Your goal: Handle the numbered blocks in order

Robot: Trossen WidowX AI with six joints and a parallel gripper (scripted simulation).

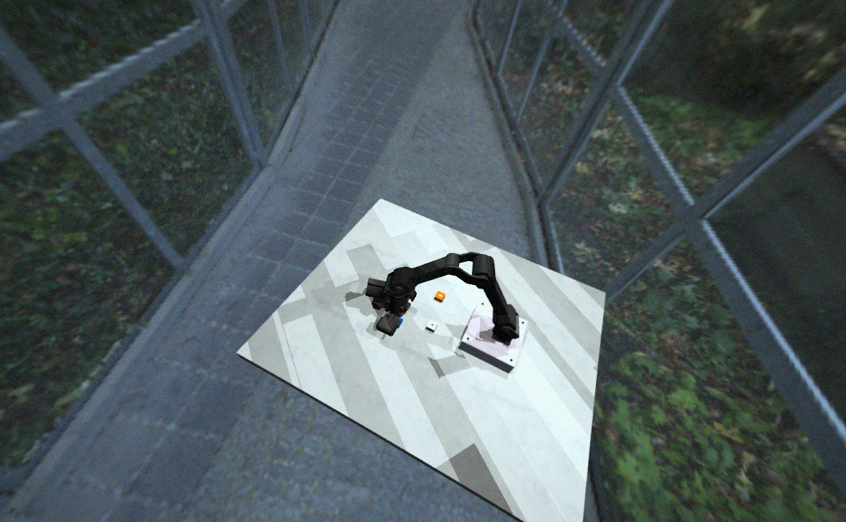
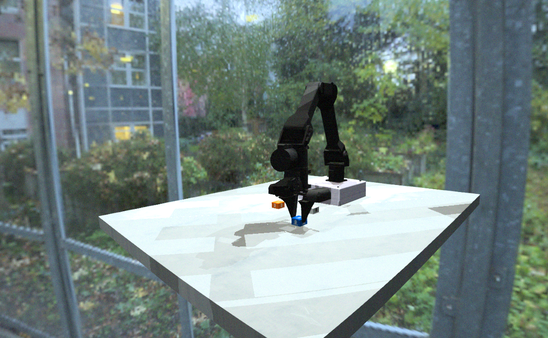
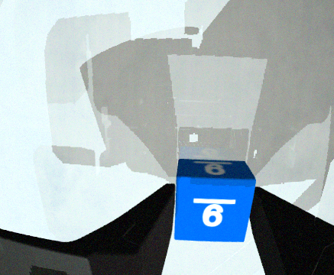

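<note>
Now: gripper tip right at the blue block. The rest, counted from my gripper tip: white block (120 mm behind, 40 mm to the right); orange block (100 mm behind, 180 mm to the right).
</note>
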